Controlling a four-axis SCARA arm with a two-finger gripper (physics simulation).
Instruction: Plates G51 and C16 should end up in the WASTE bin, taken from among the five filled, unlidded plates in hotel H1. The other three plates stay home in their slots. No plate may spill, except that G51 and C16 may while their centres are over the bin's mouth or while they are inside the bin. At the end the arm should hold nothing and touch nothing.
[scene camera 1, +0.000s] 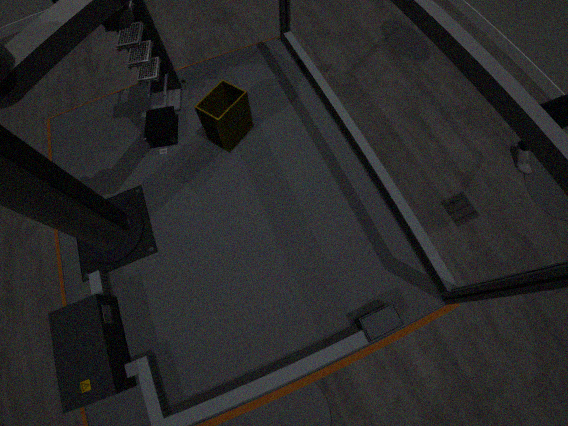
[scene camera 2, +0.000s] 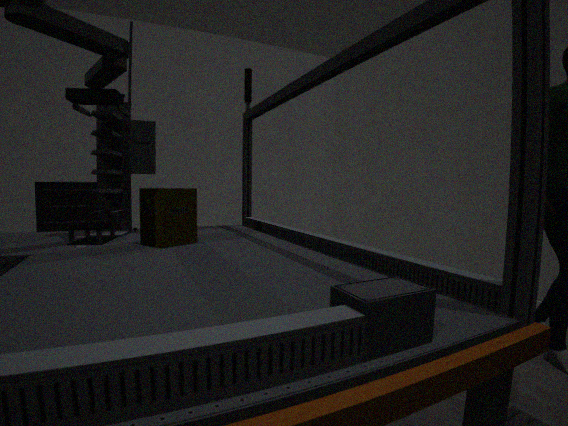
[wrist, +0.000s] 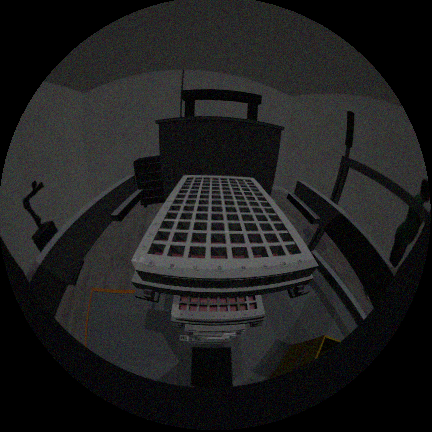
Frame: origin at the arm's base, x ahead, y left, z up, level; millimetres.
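Seen in the pictures: gripper, fingertip midpoint: (wrist: 217, 182); arm's base, origin of the base link: (scene camera 1: 114, 232).
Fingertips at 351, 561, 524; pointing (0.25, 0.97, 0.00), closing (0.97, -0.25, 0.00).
Observation:
Offsets run from my fingertips to a thing's top centre, as dx, dy, dz. "*": to the spot under its first point.
The top plate, G51 @[-4, -24, -4] (wrist: 220, 225), sits high in hotel H1 (scene camera 1: 162, 55) (scene camera 2: 111, 160) (wrist: 220, 147), level and unlidded; its label is too dark to read. My gripper (wrist: 217, 182) is open, its two long fingers along the left and right of this plate with a gap on each side. A second plate @[-4, -24, -82] (wrist: 218, 306) with reddish wells shows below it, and more plates are stacked underneath, their labels unreadable. Three plates @[-4, -24, -160] (scene camera 1: 130, 35) @[-4, -24, -239] (scene camera 1: 140, 52) @[-4, -24, -317] (scene camera 1: 149, 69) show in scene camera 1. The yellow-edged WASTE bin @[+217, -329, -311] (scene camera 1: 232, 125) (scene camera 2: 168, 217) (wrist: 300, 356) stands beside the hotel.
A black block @[-50, -190, -441] (scene camera 1: 161, 126) (wrist: 212, 366) stands in front of the hotel. The arm's thick column (scene camera 1: 50, 192) rises at the left. A grey cabinet @[* -461, -962, -396] (scene camera 1: 82, 350) and a low grey box @[+399, -1228, -436] (scene camera 1: 381, 322) (scene camera 2: 385, 312) are near the front. A person (scene camera 2: 557, 200) (wrist: 407, 230) is outside the guard rail.

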